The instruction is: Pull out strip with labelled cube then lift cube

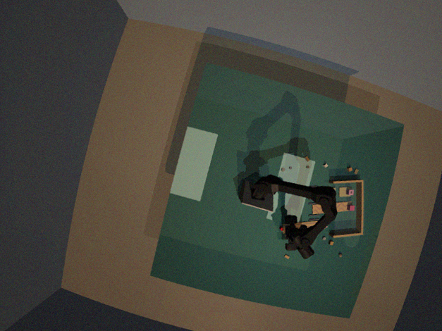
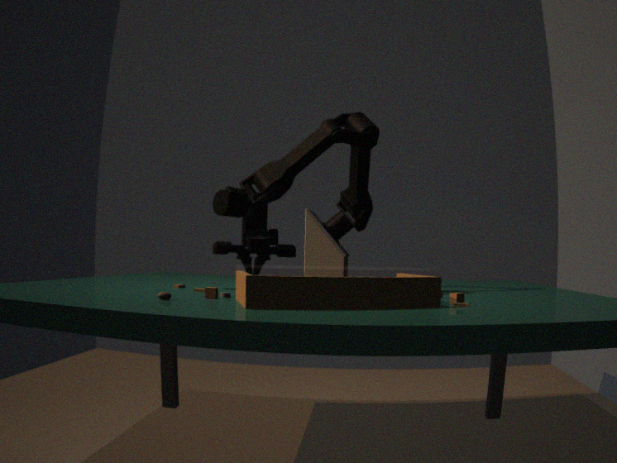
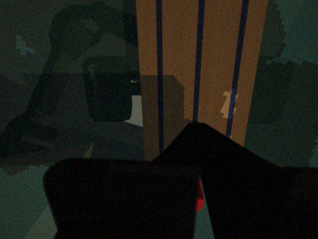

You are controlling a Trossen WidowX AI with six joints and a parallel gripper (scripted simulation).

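Now: gripper tip 10 cm short of the strip and 3 cm to the right of it.
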